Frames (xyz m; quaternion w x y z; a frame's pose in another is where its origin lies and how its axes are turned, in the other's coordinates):
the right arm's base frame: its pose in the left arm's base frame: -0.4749 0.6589 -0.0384 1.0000 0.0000 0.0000 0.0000
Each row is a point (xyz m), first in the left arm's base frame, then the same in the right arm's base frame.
Working: the left arm's base frame: its pose in the right arm's base frame: 0.4749 -0.6589 0.0384 1.0000 0.0000 0.0000 0.0000

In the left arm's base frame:
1: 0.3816 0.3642 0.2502
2: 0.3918 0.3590 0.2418
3: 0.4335 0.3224 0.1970
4: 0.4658 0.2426 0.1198
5: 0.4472 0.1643 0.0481
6: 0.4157 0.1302 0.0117
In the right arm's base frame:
1: 0.8565 -0.2947 0.2886
2: 0.8667 -0.2999 0.2802
3: 0.9084 -0.3365 0.2354
4: 0.9407 -0.4163 0.1582
5: 0.9221 -0.4946 0.0865
6: 0.8906 -0.5287 0.0501

